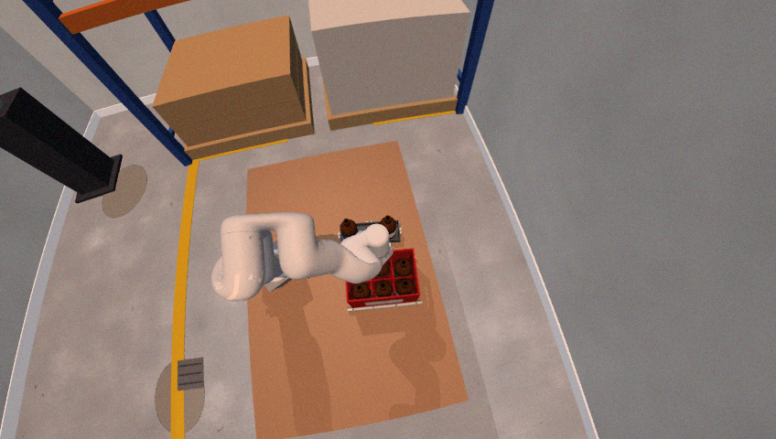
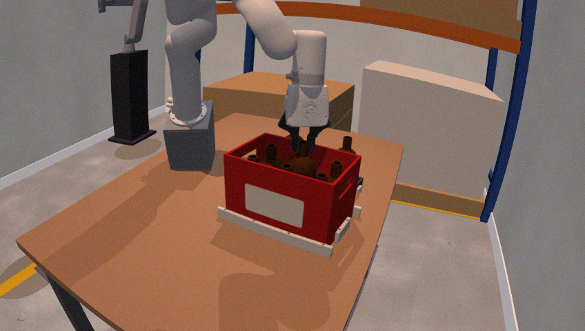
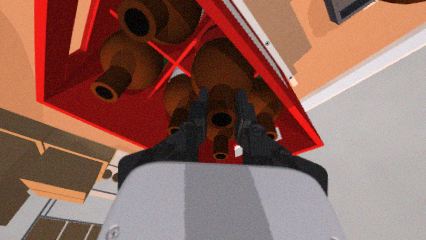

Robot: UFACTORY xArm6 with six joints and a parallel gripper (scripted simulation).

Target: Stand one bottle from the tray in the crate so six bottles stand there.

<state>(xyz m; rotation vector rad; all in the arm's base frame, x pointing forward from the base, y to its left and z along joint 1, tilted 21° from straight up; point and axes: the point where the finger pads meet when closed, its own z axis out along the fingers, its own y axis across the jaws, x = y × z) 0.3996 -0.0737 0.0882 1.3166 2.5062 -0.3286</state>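
Now: the red crate 10 mm behind my hand, 40 mm to the right of it and 100 mm below it. From my hand the other things lie so: grey tray: 200 mm to the left, 180 mm below.
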